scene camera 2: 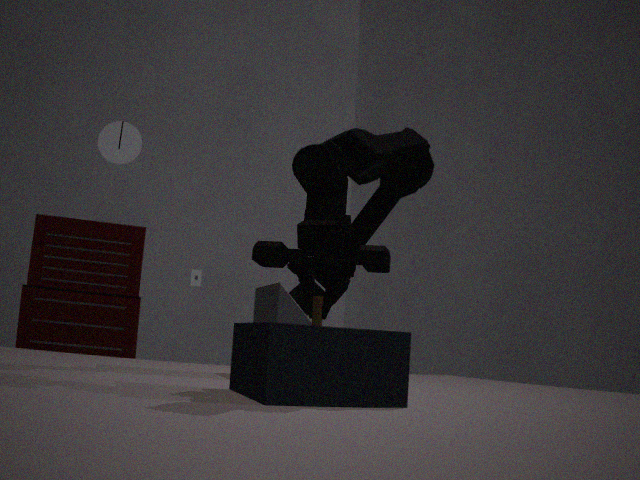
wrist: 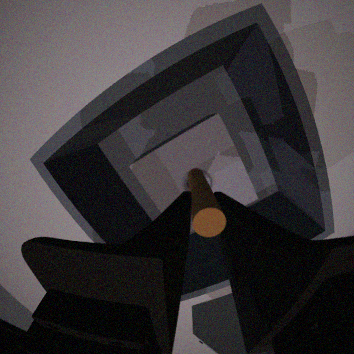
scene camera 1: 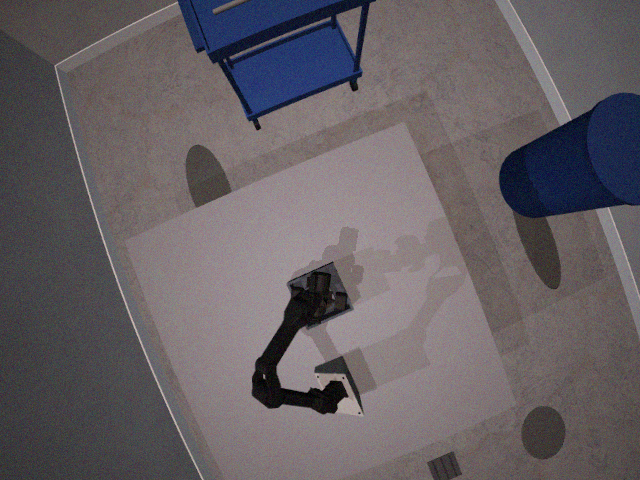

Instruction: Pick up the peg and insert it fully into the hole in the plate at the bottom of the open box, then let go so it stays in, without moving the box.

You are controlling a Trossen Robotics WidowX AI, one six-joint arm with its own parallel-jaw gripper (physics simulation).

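Frame: origin at the arm's base, x ahead, y left, z up, level; metres.
Seen in the pictures: gripper, fingertip midpoint: [scene camera 2: 317, 318] [wrist: 201, 198]; arm's base at its link origin: [scene camera 2: 291, 309] [scene camera 1: 339, 388].
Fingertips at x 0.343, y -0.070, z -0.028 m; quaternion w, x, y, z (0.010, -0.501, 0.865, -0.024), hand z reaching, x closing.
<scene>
Offsets run from my fingertips to a thing's middle.
The orange-brown round peg @(0.009 m down, 0.000 m ahead, 0.000 m left) [scene camera 2: 317, 304] [wrist: 209, 222] stands nearly upright, its top above the box rim. In the wrist view its lower end meets the ringed hole in the pale plate @(0.076 m down, 0.011 m back, 0.004 m left) [wrist: 175, 145] on the box floor. How deep it sits cannot be told. The dark blue-grey open box @(0.061 m down, 0.011 m back, 0.004 m left) [scene camera 1: 330, 318] [scene camera 2: 320, 366] [wrist: 145, 67] stands flat on the pale surface. My black gripper [scene camera 1: 326, 302] [scene camera 2: 318, 315] [wrist: 201, 198] is over the box, pointing down, shut on the peg below its top. In scene camera 1 the arm hides the peg and hole.
The box walls rise around the plate on all sides. The arm's wedge-shaped base [scene camera 1: 351, 404] [scene camera 2: 267, 304] [wrist: 215, 320] stands near the box. A blue cart [scene camera 1: 299, 74], a blue cylinder [scene camera 1: 553, 170] and a red cabinet [scene camera 2: 85, 258] stand farther off.
</scene>
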